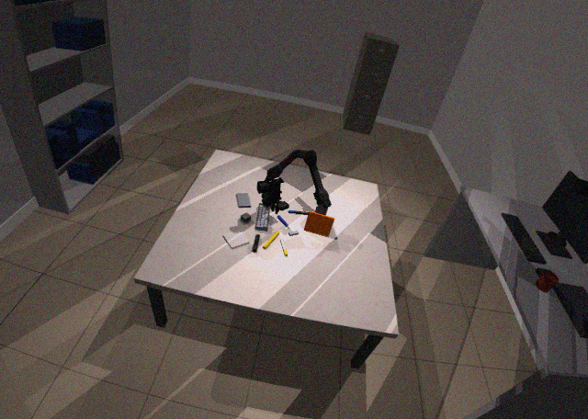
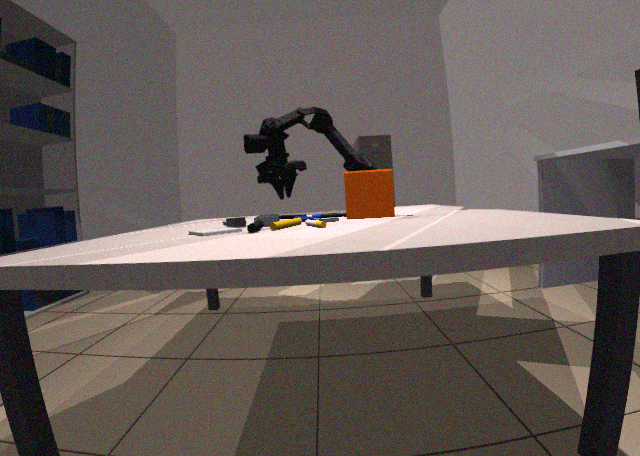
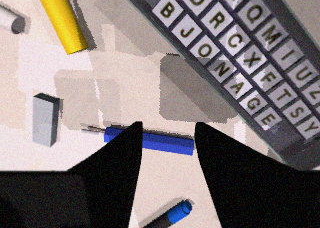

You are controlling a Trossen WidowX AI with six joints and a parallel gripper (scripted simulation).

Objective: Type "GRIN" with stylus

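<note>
The blue stylus lies 80 mm behind my gripper tip, 70 mm below it and 20 mm to the right of it. Round my gripper tip: yellow marker: 150 mm to the left, 70 mm below, 40 mm behind; black marker: 210 mm to the left, 70 mm below, 30 mm ahead; grey stylus tip: 100 mm behind, 70 mm below.
</note>
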